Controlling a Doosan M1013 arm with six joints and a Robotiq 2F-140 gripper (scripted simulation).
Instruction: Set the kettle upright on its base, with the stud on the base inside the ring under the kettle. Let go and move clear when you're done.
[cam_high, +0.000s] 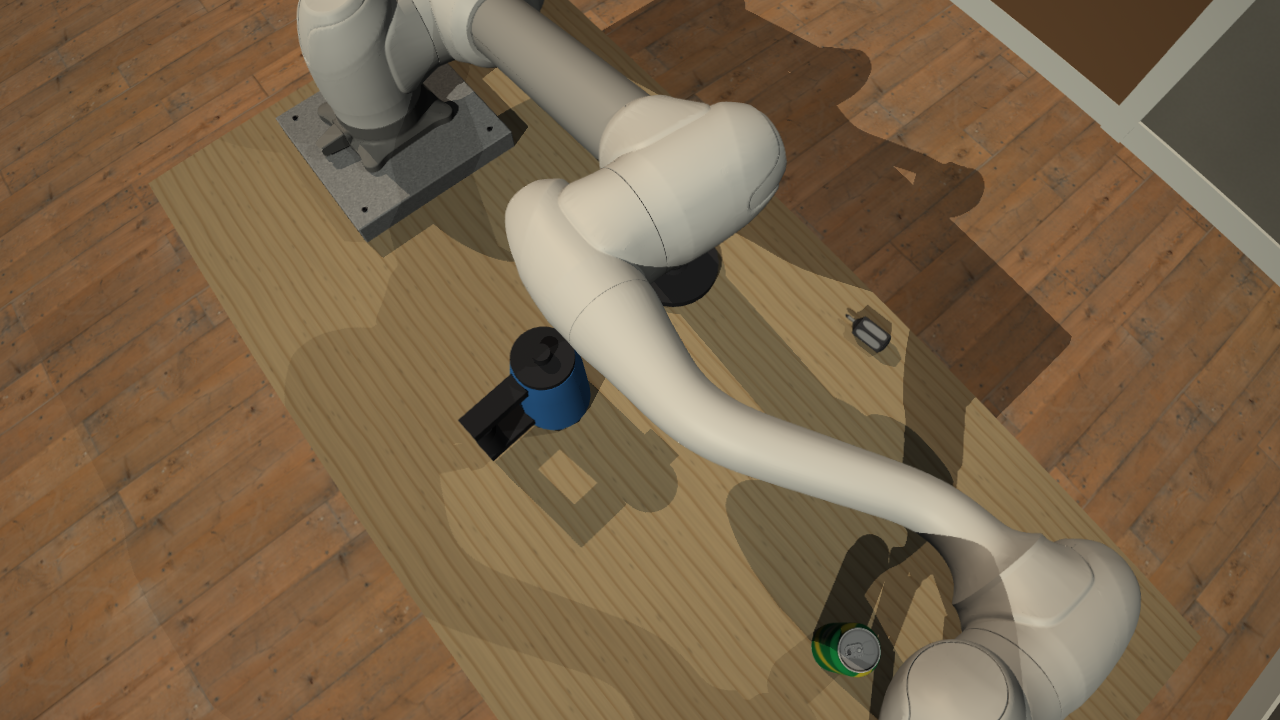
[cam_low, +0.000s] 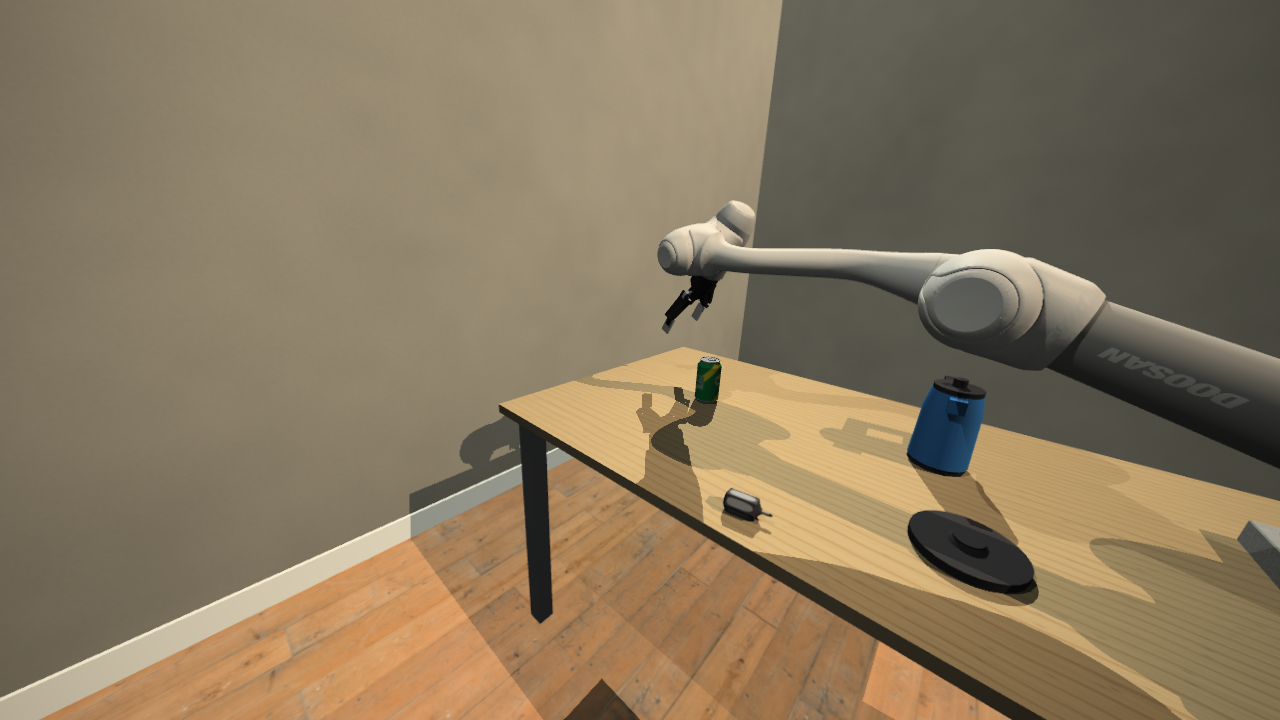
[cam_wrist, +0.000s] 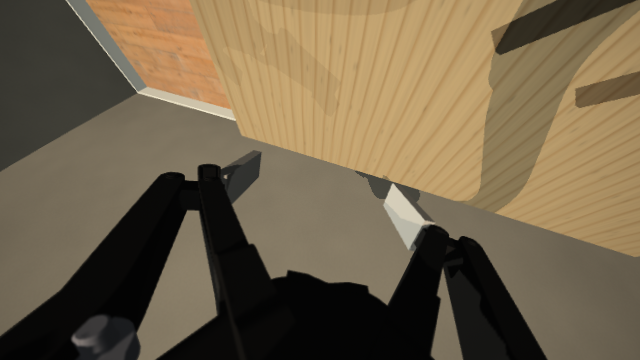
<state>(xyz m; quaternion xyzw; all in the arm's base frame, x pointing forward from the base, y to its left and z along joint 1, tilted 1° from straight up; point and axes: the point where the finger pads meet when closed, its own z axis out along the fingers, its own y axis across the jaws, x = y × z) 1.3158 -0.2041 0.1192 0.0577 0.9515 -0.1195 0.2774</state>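
Now: the blue kettle 73 cm behind my hand, 8 cm below it and 7 cm to the left of it. Round my hand: green soda can 19 cm behind, 15 cm to the left, 11 cm below; round black base 78 cm behind, 39 cm to the left, 16 cm below; small dark object 53 cm to the left, 48 cm behind, 16 cm below.
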